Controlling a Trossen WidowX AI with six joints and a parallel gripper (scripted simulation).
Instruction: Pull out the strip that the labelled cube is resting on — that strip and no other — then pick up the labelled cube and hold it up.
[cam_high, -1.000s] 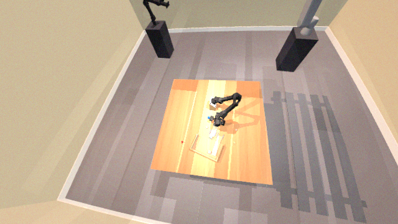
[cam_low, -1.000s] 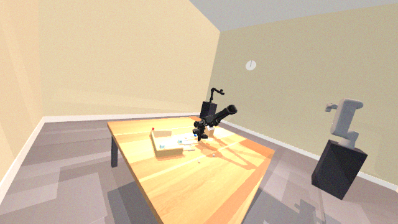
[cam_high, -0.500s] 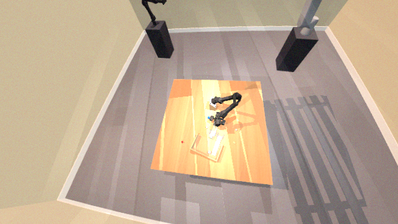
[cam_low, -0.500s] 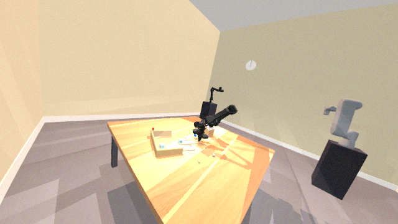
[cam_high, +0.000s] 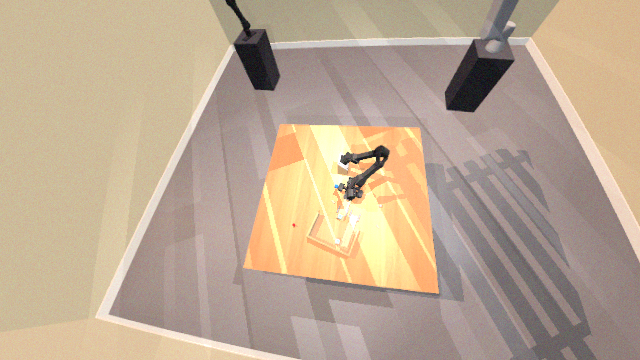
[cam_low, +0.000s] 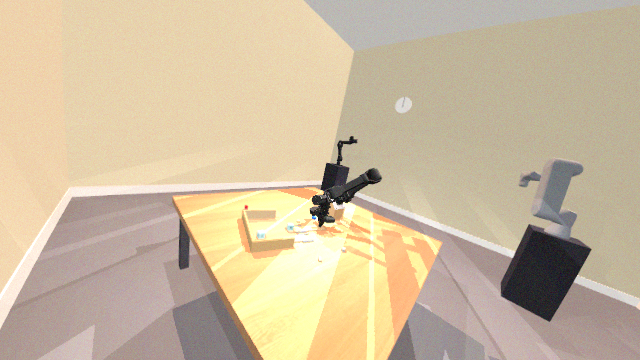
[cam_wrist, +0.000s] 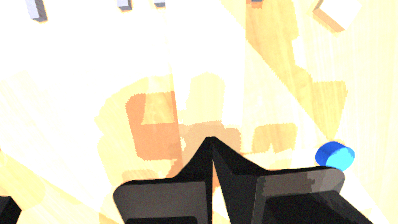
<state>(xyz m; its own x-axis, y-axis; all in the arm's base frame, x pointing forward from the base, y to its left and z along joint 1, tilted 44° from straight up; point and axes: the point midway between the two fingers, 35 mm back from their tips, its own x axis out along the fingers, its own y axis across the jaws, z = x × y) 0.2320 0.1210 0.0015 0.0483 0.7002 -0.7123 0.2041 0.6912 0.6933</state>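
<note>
The pale speckled band is 27 cm ahead of my gripper tip and 4 cm to the left of it. The rest, counted from my gripper tip: tiny blue piece (12 cm to the right, 5 cm behind); then red marker (37 cm to the right, 31 cm ahead, 1 cm above).
</note>
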